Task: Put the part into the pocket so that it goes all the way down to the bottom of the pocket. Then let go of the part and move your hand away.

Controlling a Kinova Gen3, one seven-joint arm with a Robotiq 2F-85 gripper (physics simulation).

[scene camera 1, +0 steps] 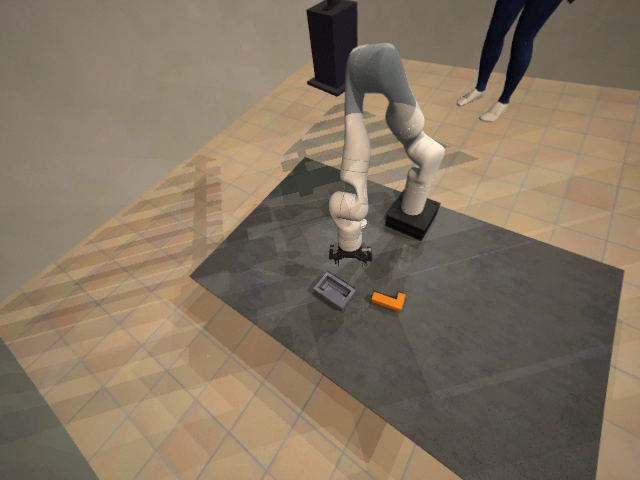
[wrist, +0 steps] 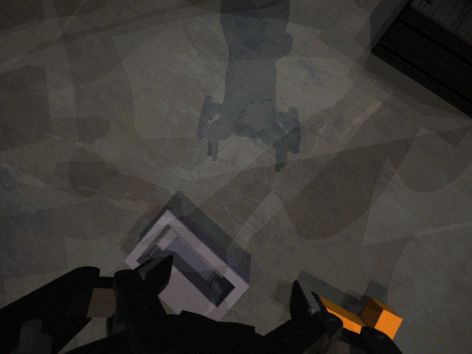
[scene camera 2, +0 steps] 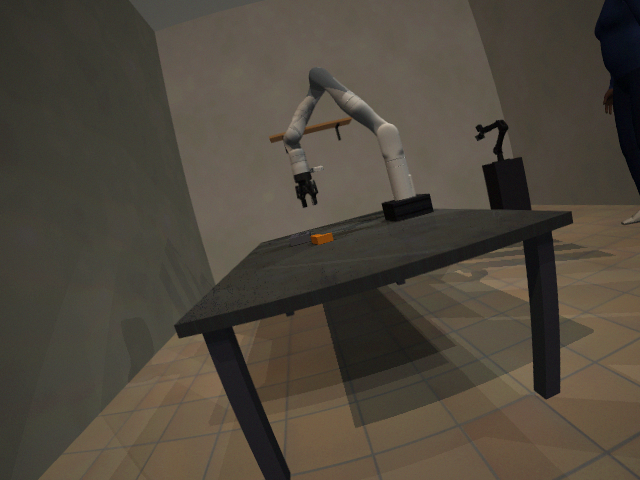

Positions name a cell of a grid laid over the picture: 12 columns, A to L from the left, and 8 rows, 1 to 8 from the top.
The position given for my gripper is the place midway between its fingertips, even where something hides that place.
Note:
My gripper (wrist: F7) is open, holding nothing. Also in view: an orange L-shaped part (wrist: J8). I also see a grey pocket block (scene camera 1: G5).
The grey pocket block is seen too in the wrist view (wrist: F7).

